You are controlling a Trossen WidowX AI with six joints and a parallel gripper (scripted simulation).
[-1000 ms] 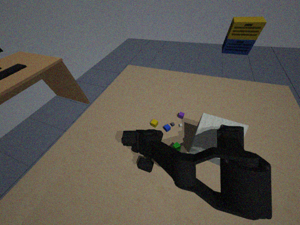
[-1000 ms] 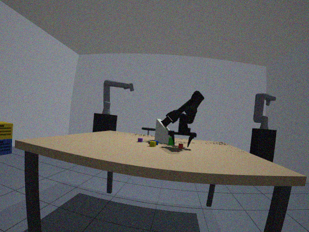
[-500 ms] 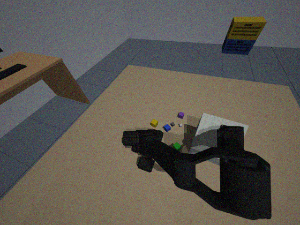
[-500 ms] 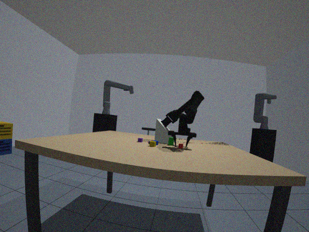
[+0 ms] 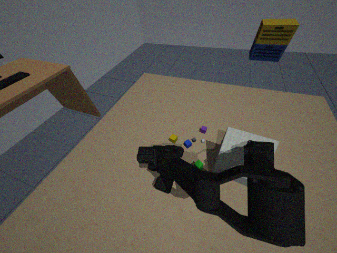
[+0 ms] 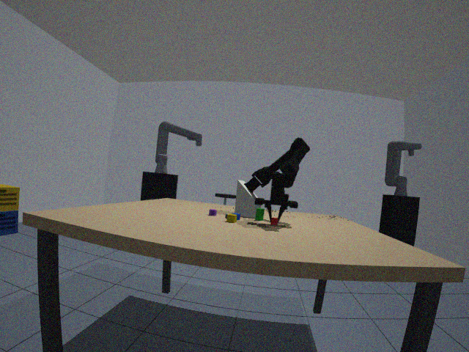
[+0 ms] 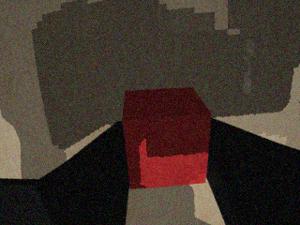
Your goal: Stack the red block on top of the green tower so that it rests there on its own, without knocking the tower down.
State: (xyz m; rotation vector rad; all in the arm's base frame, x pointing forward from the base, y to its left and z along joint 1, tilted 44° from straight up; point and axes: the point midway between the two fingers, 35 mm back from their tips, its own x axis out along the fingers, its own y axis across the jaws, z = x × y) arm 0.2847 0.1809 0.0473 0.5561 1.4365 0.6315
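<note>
Now: the blue block 180 mm to the right of my gripper tip and 20 mm behind it. From my gripper tip the other things lie so: purple block 300 mm to the right, 70 mm behind; yellow block 180 mm to the right, 60 mm ahead, 10 mm above; red block 10 mm above.
</note>
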